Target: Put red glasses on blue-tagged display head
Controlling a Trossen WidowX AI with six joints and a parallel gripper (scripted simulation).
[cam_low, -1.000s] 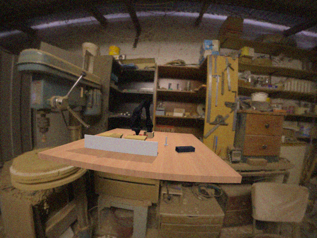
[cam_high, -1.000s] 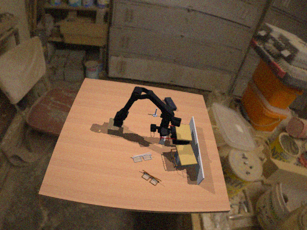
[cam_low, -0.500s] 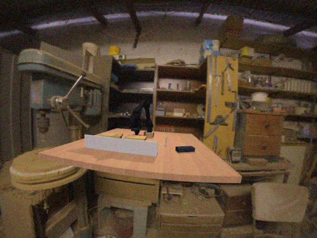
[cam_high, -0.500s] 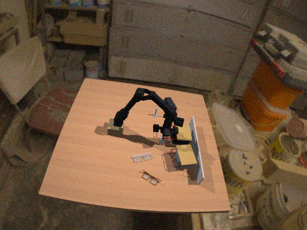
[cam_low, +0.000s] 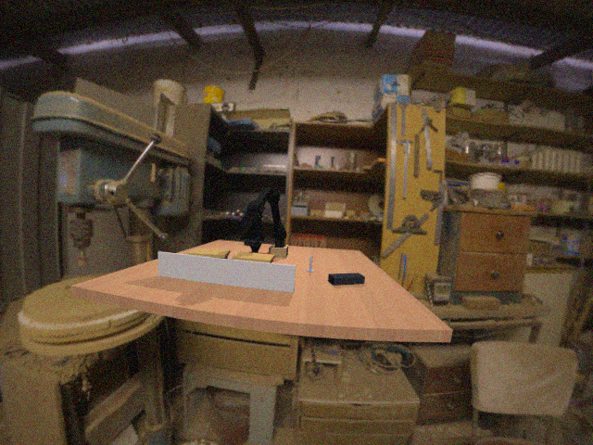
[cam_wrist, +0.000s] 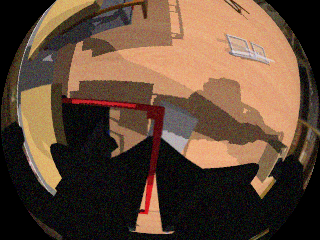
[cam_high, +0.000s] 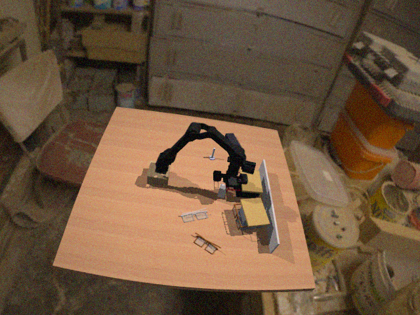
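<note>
My gripper tip is 4 cm above the white block and 2 cm past it. The rest, counted from my gripper tip: dark case (47 cm to the left, 5 cm below, 3 cm ahead); then blue-grey stand (28 cm to the left, 10 cm behind, 4 cm below); then upright board (25 cm ahead, 5 cm to the right, 1 cm below).
</note>
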